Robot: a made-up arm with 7 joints. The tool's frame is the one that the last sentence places. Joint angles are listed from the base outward.
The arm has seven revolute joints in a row. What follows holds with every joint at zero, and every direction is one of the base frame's. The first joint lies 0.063 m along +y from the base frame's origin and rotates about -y. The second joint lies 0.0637 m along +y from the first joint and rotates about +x. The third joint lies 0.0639 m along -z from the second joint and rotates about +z. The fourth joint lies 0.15 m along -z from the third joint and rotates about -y. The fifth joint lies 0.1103 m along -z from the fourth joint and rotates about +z. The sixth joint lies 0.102 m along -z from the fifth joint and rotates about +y. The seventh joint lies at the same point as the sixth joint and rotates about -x. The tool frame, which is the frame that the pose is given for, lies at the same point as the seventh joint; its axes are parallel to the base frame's.
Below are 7 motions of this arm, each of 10 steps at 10 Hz.
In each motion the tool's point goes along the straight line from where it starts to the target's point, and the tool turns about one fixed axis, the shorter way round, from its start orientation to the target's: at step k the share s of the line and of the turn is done. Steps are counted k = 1, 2, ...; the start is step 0. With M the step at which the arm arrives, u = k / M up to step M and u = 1 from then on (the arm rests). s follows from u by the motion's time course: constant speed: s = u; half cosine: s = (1 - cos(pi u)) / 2; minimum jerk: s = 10 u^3 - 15 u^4 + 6 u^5.
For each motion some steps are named. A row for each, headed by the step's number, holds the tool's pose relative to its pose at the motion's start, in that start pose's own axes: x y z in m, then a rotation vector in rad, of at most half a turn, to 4 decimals.
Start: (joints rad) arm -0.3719 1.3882 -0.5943 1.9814 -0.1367 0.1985 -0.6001
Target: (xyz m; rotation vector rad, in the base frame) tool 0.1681 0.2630 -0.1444 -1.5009 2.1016 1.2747
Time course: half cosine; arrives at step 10
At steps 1, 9, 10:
1: -0.0007 0.0015 -0.0011 0.0275 -0.0178 -0.0203
9: -0.0284 0.0581 -0.0436 1.0982 -0.7110 -0.8074
10: -0.0291 0.0596 -0.0447 1.1258 -0.7288 -0.8277

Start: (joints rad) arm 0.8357 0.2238 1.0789 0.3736 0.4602 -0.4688 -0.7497
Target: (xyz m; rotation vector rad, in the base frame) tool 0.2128 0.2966 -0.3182 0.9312 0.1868 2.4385
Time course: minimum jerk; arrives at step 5
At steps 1, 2, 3, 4, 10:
1: 0.0017 0.0061 -0.0043 0.0532 -0.0048 -0.0020
2: 0.0091 0.0333 -0.0234 0.2918 -0.0264 -0.0108
3: 0.0196 0.0716 -0.0503 0.6273 -0.0568 -0.0232
4: 0.0271 0.0988 -0.0694 0.8658 -0.0783 -0.0320
10: 0.0287 0.1048 -0.0737 0.9191 -0.0832 -0.0340

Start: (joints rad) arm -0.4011 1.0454 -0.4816 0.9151 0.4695 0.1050 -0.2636
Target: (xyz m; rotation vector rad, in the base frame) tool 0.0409 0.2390 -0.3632 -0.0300 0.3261 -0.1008
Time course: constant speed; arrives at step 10
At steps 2, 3, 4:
2: 0.0126 -0.0308 0.0054 -0.1726 0.1086 0.0494
3: 0.0189 -0.0461 0.0081 -0.2588 0.1629 0.0742
4: 0.0251 -0.0615 0.0108 -0.3451 0.2172 0.0989

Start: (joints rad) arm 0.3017 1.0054 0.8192 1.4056 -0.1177 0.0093 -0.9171
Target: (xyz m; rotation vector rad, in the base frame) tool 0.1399 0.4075 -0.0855 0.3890 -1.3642 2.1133
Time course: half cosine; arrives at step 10
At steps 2, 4, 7, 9, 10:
2: -0.0062 0.0037 0.0095 0.0219 0.1371 0.0508
4: -0.0225 0.0133 0.0342 0.0793 0.4962 0.1839
7: -0.0517 0.0305 0.0786 0.1823 1.1402 0.4226
9: -0.0635 0.0375 0.0966 0.2240 1.4010 0.5193
10: -0.0651 0.0384 0.0991 0.2296 1.4362 0.5323

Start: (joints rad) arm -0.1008 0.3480 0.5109 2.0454 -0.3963 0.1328 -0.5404
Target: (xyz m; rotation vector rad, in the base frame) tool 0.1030 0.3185 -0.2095 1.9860 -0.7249 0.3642
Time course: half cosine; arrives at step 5
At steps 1, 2, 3, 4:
1: -0.0119 0.0028 0.0060 0.0228 0.0457 -0.0765
2: -0.0430 0.0102 0.0216 0.0825 0.1653 -0.2769
3: -0.0815 0.0194 0.0408 0.1564 0.3131 -0.5247
4: -0.1126 0.0268 0.0564 0.2161 0.4327 -0.7250

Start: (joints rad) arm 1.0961 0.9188 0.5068 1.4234 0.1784 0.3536 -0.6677
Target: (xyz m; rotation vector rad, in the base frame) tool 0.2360 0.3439 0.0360 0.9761 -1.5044 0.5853
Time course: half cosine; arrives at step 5
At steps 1, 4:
1: -0.0096 -0.0021 0.0089 -0.0629 0.0437 -0.0563
4: -0.0907 -0.0201 0.0845 -0.5954 0.4143 -0.5329

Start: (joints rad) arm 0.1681 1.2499 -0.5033 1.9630 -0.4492 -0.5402 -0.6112
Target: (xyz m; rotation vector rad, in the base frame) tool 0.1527 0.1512 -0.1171 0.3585 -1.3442 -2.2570
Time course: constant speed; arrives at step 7
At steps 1, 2, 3, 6, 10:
1: 0.0096 -0.0054 -0.0044 -0.1367 0.0092 -0.0055
2: 0.0192 -0.0108 -0.0089 -0.2733 0.0183 -0.0110
3: 0.0288 -0.0161 -0.0133 -0.4100 0.0275 -0.0164
6: 0.0576 -0.0323 -0.0266 -0.8200 0.0550 -0.0329
10: 0.0672 -0.0377 -0.0310 -0.9567 0.0641 -0.0383

